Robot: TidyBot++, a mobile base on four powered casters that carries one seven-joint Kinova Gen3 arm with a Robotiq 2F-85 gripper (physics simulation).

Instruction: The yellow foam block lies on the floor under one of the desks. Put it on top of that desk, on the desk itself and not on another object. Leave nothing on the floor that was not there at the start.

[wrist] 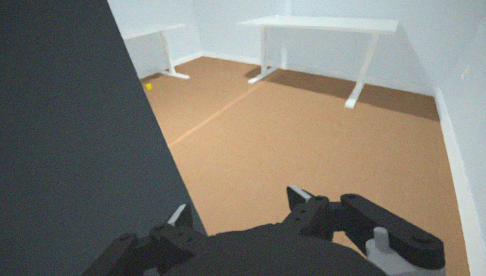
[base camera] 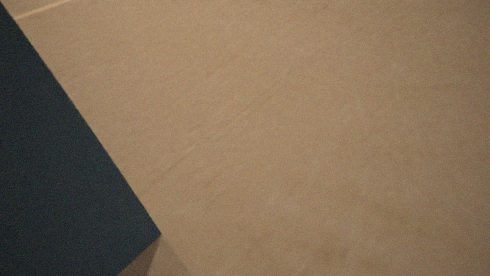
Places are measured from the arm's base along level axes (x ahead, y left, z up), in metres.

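Pixels of known places: gripper, fingertip midpoint: (wrist: 240, 206).
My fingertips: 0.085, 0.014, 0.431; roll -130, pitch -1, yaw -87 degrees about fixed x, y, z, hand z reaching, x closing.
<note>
Behind a point stands the place of what it marks, as x, y, z.
A small yellow block (wrist: 148, 86) @(2.505, 1.160, -0.357) lies on the floor at the left of the wrist view, close beside the dark panel's edge in the picture. It shows near the foot of the left white desk (wrist: 156, 30) @(2.519, 0.818, 0.313), of which only the right part shows; whether the block is under its top I cannot tell. A second white desk (wrist: 320, 23) @(1.922, -0.927, 0.324) stands farther right, by the back wall. My gripper (wrist: 240, 206) @(0.085, 0.014, 0.431) is open and empty, far from the block and both desks. The block does not show in the base camera view.
A large dark upright panel or box (base camera: 60, 165) @(0.248, 0.165, -0.227) (wrist: 75, 125) @(0.198, 0.209, 0.464) stands close on the left and hides part of the room. A white wall (wrist: 465, 115) @(0.886, -1.697, -0.167) runs along the right. A pale line (wrist: 215, 119) @(1.521, 0.192, -0.396) crosses the brown floor (base camera: 300, 125) @(0.448, -0.050, -0.396) (wrist: 300, 135) @(1.133, -0.541, -0.396).
</note>
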